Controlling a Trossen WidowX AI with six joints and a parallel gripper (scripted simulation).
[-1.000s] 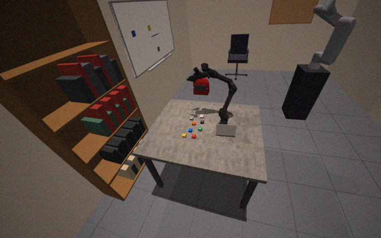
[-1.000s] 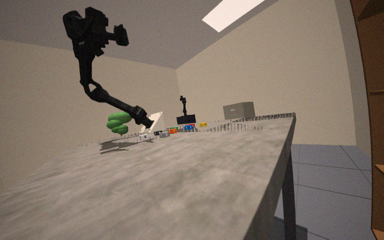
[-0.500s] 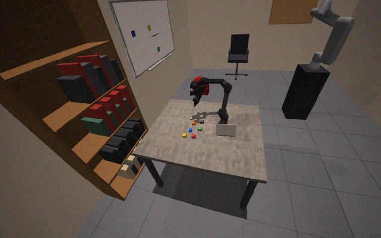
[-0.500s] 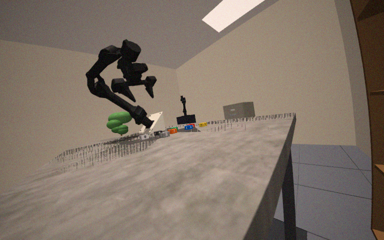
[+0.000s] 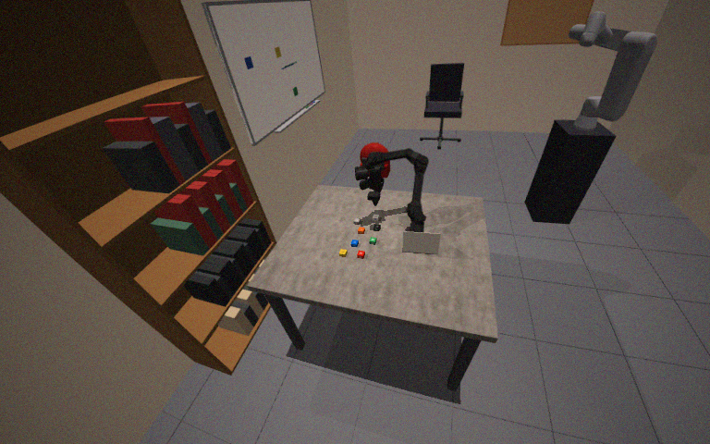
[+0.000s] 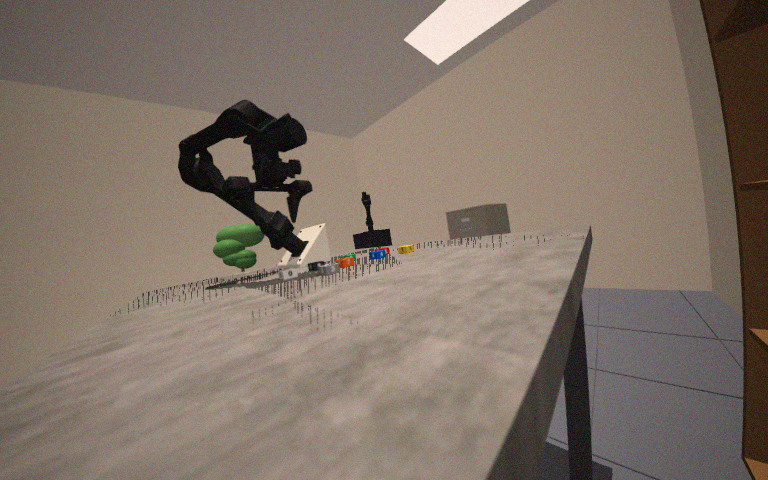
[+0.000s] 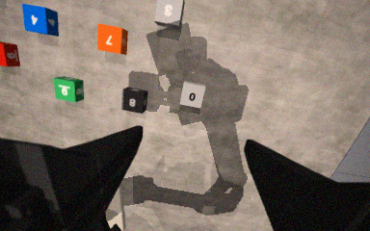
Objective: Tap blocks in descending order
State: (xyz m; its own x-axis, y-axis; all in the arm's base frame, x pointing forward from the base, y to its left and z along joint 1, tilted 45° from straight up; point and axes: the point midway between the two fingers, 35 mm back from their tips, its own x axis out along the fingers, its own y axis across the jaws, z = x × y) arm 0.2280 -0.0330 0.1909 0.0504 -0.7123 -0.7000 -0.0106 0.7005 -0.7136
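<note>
Now: gripper tip 10 mm past the green block, 190 mm to the right of it and 120 mm above it. The rest, counted from my gripper tip: white block marked 0: 10 mm ahead, 120 mm below; then grey block: 110 mm ahead, 50 mm to the left, 120 mm below; then black block: 10 mm behind, 90 mm to the left, 120 mm below.
</note>
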